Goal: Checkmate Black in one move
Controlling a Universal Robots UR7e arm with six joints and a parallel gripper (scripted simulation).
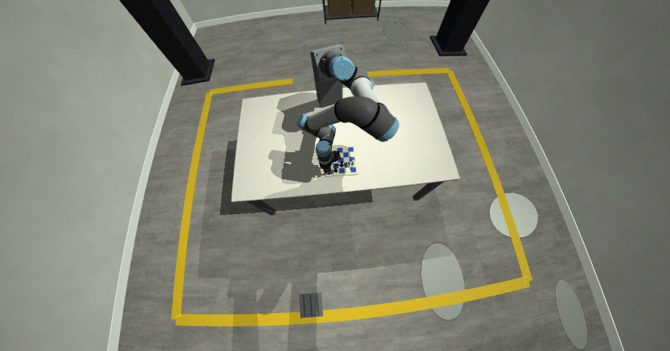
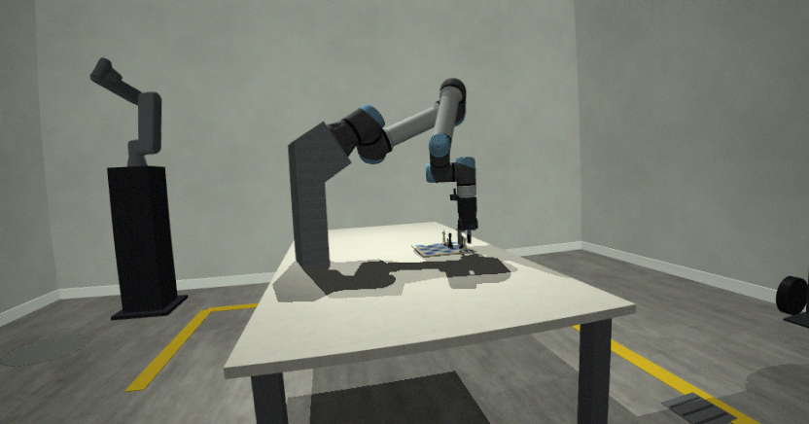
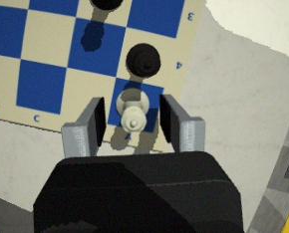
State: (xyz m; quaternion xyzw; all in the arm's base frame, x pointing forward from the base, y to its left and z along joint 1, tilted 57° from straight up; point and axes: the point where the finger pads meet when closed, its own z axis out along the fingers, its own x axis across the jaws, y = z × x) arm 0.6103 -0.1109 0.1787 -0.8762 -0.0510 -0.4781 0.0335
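My gripper is now 20 mm above the white piece. Round my hand: black piece: 30 mm to the left, 20 mm below; then chessboard: 70 mm behind, 80 mm to the left, 40 mm below; then white pawn: 30 mm behind, 120 mm to the left, 30 mm below.
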